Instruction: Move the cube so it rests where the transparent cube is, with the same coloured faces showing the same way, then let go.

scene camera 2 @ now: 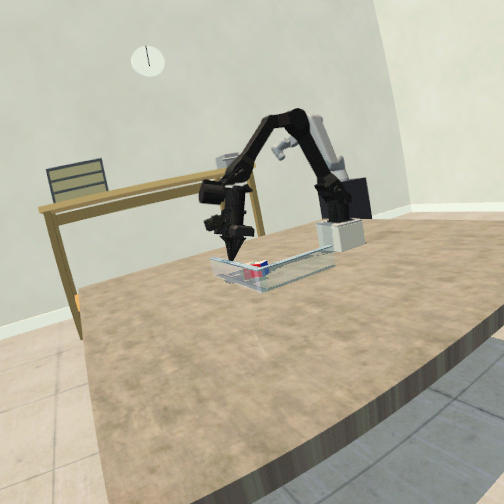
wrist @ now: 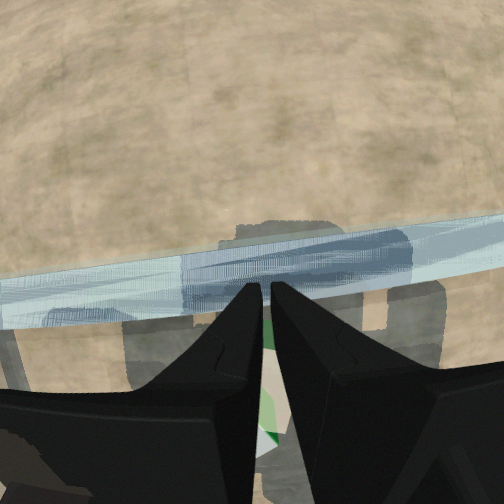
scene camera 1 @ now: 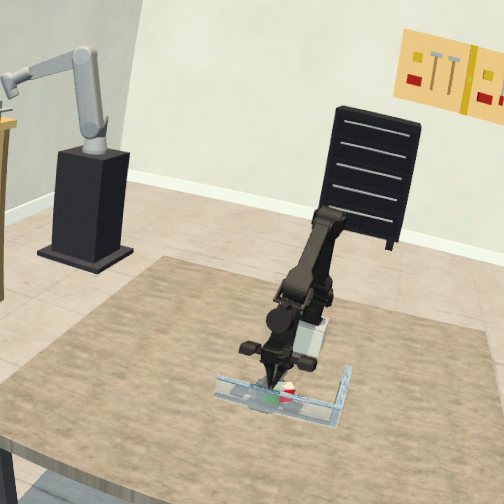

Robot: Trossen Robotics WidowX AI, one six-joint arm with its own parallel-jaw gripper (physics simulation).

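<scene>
The cube [scene camera 1: 283, 393] lies on the table inside the corner of a pale glass-like L-shaped fence [scene camera 1: 300, 405]. It shows red, white and green in scene camera 1, and red over blue in scene camera 2 [scene camera 2: 259, 267]. My gripper [scene camera 1: 270, 380] hangs straight down just above the cube's left side, apart from it, fingers closed together and empty. In the wrist view the fingertips [wrist: 265, 292] nearly touch, with slivers of green and white cube [wrist: 266, 420] between them. I cannot make out a separate transparent cube.
The fence's long wall [wrist: 250, 270] crosses the wrist view just beyond the fingertips. The arm's white base [scene camera 2: 340, 234] stands at the fence's far end. A wooden table [scene camera 2: 150, 190], a black cabinet [scene camera 1: 372, 175] and another arm on a pedestal [scene camera 1: 85, 200] stand beyond the table.
</scene>
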